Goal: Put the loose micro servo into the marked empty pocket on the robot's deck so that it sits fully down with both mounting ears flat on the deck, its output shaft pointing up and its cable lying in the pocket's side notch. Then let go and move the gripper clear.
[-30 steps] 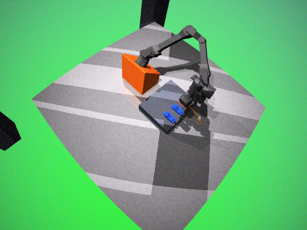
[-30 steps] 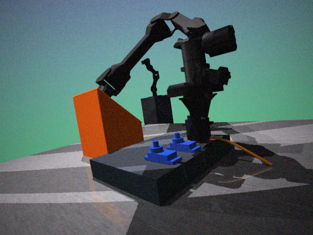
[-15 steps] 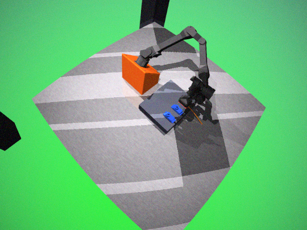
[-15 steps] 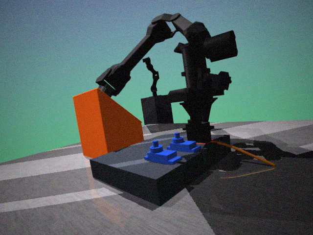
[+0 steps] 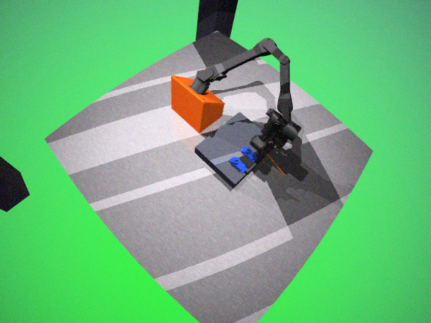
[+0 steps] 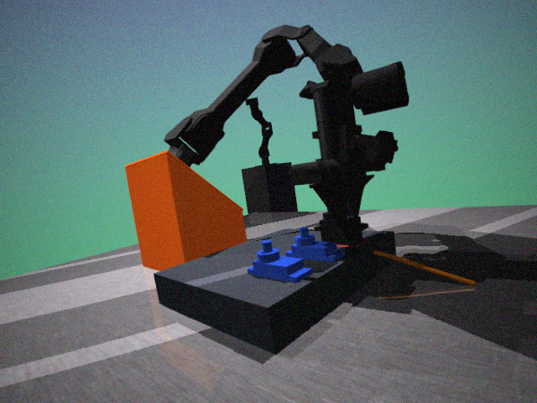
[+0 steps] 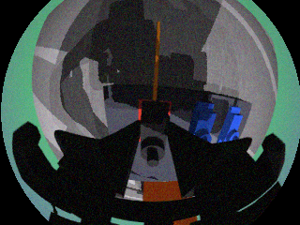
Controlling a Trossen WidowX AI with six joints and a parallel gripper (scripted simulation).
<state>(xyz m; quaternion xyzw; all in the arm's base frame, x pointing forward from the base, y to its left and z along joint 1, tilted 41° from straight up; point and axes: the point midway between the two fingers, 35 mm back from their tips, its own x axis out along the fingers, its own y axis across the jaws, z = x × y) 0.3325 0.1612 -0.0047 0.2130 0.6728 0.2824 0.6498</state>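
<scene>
The dark deck is 120 mm behind my gripper tip, 80 mm to the right of it and 50 mm below it.
</scene>
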